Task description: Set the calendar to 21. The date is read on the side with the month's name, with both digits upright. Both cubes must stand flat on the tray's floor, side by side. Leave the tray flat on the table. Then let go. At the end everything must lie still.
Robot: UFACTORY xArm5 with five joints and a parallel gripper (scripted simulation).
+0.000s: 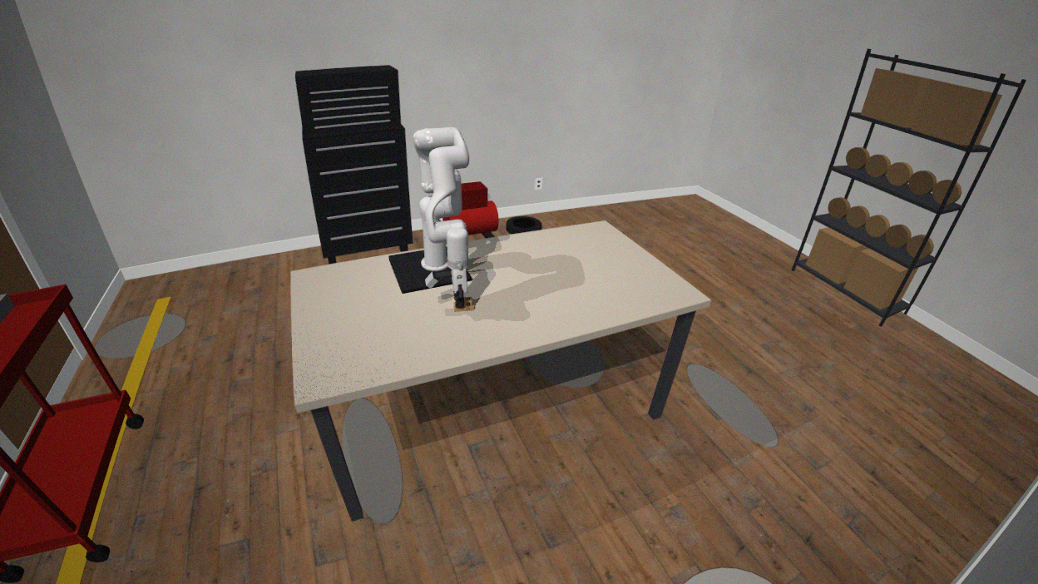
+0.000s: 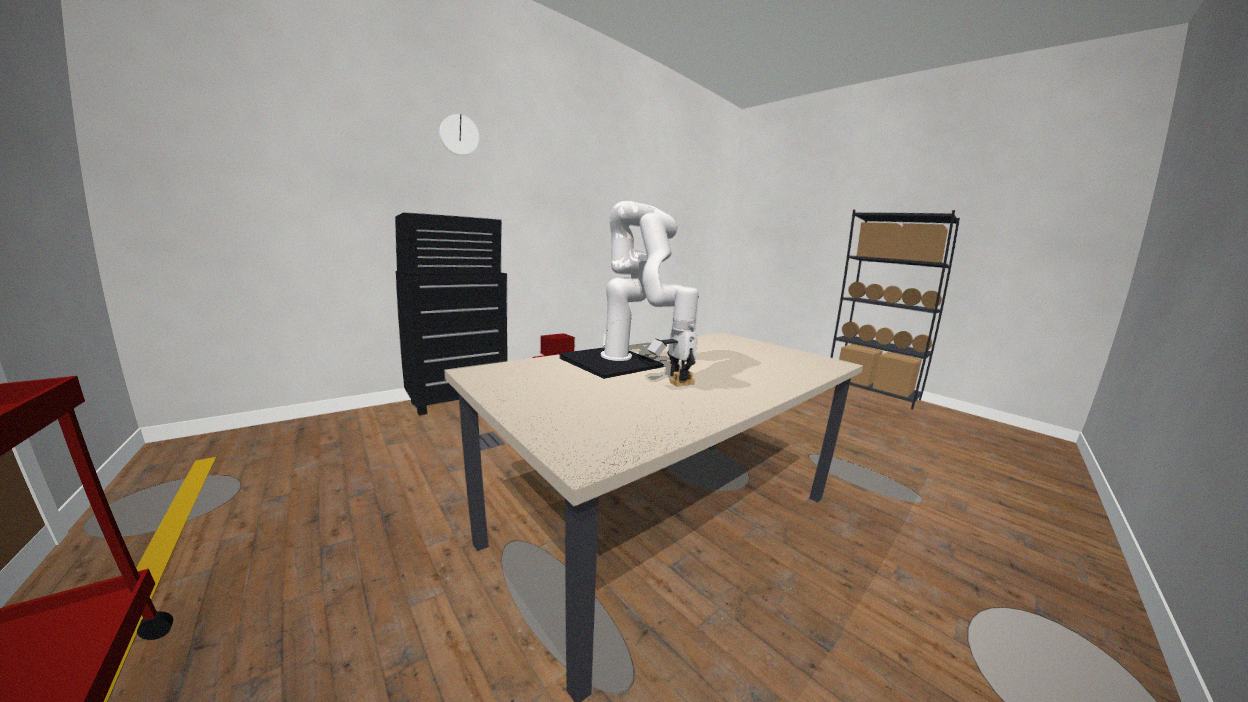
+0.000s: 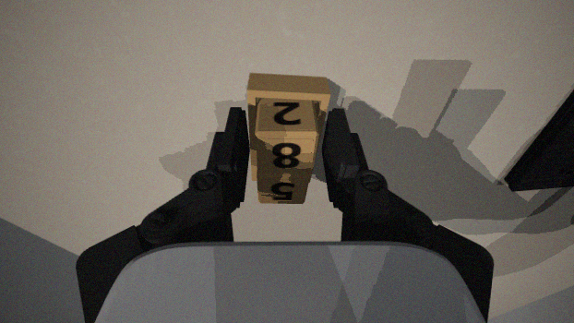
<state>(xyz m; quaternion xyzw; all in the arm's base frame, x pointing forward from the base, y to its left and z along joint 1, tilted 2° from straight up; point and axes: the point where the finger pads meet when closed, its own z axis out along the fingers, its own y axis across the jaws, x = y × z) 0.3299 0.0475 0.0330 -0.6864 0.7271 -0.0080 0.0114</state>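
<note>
My gripper is now 20 mm above the wooden digit cube. From my hand the other things lie so: wooden tray (30 mm below, 20 mm to the left).
</note>
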